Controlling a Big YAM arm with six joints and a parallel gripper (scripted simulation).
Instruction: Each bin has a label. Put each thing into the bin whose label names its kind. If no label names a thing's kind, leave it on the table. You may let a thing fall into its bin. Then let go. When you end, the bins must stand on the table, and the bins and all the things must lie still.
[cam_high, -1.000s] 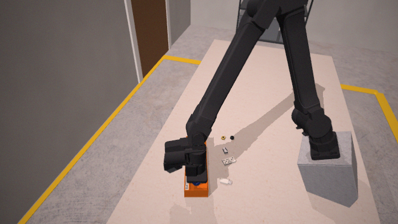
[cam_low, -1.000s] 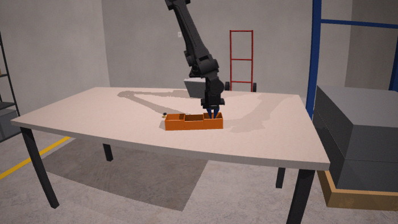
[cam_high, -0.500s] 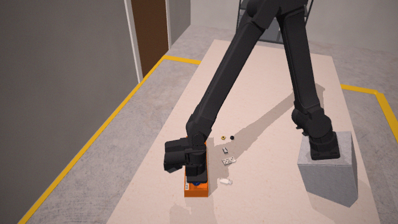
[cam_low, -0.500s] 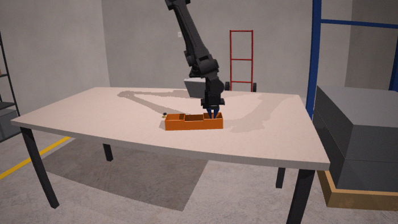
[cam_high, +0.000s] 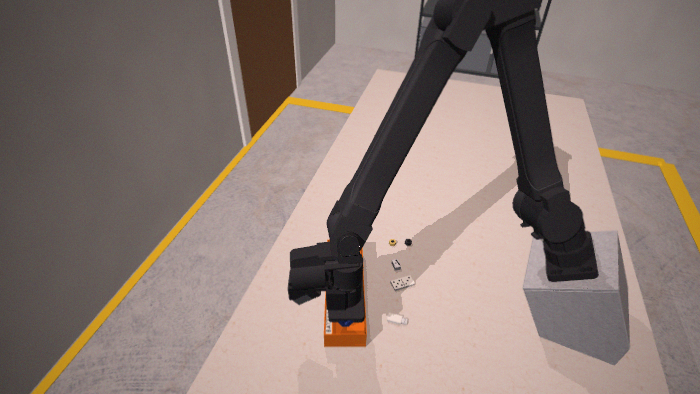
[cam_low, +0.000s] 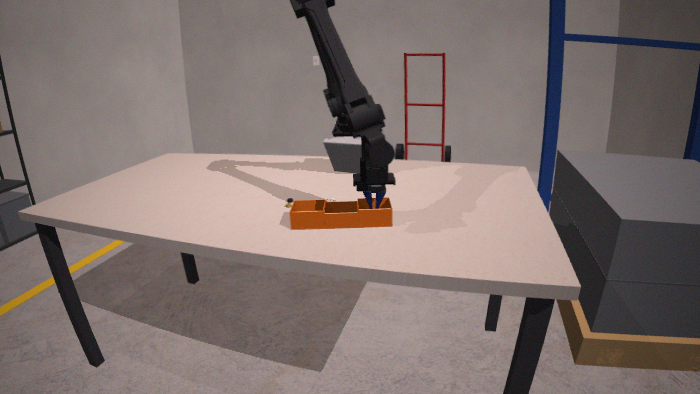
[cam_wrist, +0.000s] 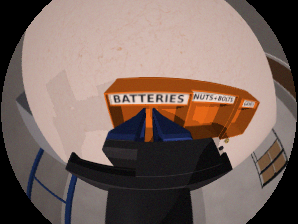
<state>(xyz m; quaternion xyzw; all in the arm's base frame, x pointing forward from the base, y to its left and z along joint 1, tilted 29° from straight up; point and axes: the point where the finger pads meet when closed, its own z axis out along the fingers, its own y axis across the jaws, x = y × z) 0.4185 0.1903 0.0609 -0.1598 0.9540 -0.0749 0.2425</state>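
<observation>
Right now my hand is 15 cm to the left of the white domino, 9 cm past it and 2 cm above it. The rest, counted from my hand: white USB stick (10 cm behind, 5 cm to the right, 2 cm below); grey thing (20 cm to the right, 6 cm behind, 2 cm below); orange three-compartment bin (8 cm to the right, 3 cm ahead).
</observation>
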